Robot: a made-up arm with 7 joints.
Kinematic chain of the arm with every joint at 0, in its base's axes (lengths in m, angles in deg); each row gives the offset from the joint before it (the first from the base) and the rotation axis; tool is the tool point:
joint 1: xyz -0.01 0.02 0.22 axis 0 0.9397 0.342
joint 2: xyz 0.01 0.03 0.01 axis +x
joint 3: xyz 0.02 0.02 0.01 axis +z
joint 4: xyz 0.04 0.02 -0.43 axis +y
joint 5: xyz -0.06 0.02 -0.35 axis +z
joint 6: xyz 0.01 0 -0.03 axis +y
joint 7: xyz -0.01 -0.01 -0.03 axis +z
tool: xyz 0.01 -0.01 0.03
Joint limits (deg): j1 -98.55..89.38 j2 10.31..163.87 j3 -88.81..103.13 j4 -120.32..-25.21 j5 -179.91..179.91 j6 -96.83..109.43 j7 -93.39..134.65
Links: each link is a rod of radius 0.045 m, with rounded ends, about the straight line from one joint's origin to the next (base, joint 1, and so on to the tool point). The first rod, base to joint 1, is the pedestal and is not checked.
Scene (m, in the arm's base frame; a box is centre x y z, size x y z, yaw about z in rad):
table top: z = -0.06
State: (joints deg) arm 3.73 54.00 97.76 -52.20 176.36 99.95 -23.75
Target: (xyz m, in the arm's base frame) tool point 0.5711 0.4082 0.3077
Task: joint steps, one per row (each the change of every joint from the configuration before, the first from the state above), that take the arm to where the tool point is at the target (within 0.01 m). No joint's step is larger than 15 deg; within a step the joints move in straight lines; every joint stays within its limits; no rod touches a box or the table.
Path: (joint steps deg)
1: -12.50 -3.26 -6.72 -12.25 -0.67 -0.19 -0.04
2: -12.49 -3.25 -6.73 -12.24 -0.68 -0.18 -0.04
3: -12.50 -3.26 -6.72 -12.25 -0.67 -0.19 -0.05
4: -12.49 -3.25 -6.72 -12.25 -0.67 -0.19 -0.04
5: -5.15 -9.75 -13.38 8.07 0.79 0.10 0.19
6: -5.14 -9.75 -13.38 8.06 0.79 0.09 0.19

